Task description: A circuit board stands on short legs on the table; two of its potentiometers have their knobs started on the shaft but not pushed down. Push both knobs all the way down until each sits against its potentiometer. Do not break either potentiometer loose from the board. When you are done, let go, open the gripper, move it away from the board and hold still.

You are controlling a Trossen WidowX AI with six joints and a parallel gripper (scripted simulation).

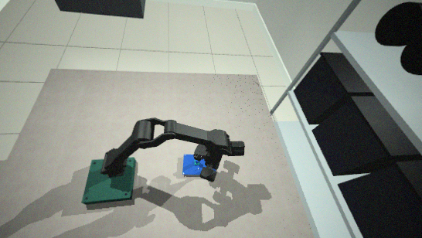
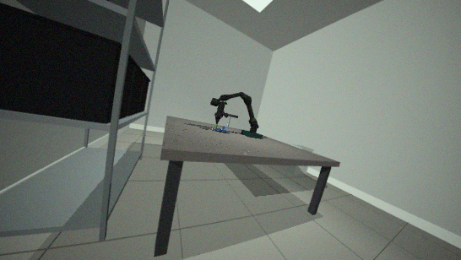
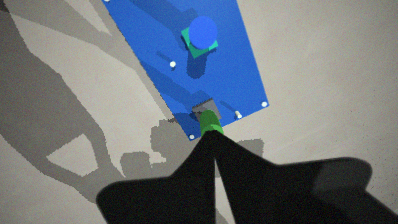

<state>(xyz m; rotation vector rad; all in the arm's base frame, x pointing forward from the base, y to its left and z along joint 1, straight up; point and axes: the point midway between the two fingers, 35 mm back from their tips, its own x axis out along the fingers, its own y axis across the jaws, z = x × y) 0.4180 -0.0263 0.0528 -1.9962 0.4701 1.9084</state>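
The green knob is 1 cm below my gripper tip. Also, from my gripper tip: blue knob 6 cm behind, 3 cm to the left, 2 cm below.
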